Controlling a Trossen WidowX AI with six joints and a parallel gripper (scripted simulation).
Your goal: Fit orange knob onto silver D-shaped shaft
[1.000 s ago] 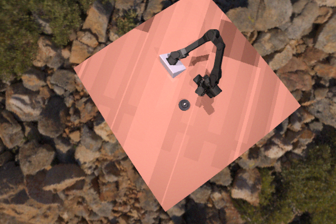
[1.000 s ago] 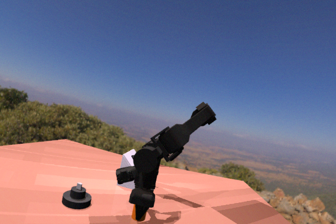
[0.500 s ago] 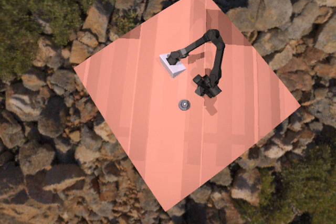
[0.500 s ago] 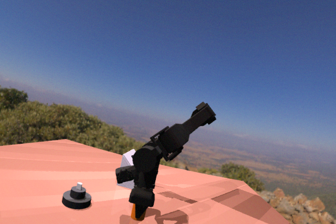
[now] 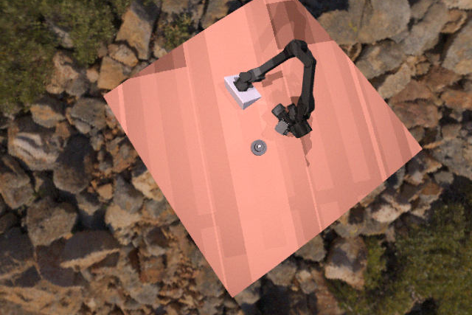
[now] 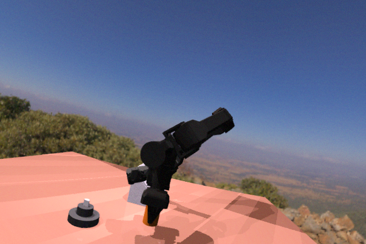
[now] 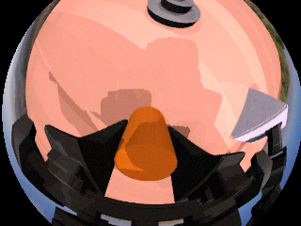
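My gripper tip is 30 mm short of the round black pedestal, 180 mm to the left of it and 20 mm above it. Also, from my gripper tip: orange knob: 30 mm above.
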